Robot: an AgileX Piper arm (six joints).
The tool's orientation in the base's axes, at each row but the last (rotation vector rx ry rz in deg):
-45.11 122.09 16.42
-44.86 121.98 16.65
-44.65 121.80 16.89
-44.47 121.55 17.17
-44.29 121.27 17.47
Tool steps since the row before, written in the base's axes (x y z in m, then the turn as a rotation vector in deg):
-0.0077 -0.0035 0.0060 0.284 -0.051 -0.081
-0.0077 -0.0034 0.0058 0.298 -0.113 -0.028
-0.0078 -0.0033 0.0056 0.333 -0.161 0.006
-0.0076 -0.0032 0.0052 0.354 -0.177 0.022
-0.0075 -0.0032 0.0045 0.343 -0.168 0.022
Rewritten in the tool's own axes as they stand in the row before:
0.0005 0.0017 -0.0102 -0.047 -0.212 0.207
0.0005 0.0018 -0.0100 -0.067 -0.272 0.154
0.0007 0.0020 -0.0099 -0.089 -0.333 0.133
0.0008 0.0019 -0.0095 -0.105 -0.360 0.129
0.0012 0.0019 -0.0090 -0.103 -0.346 0.126

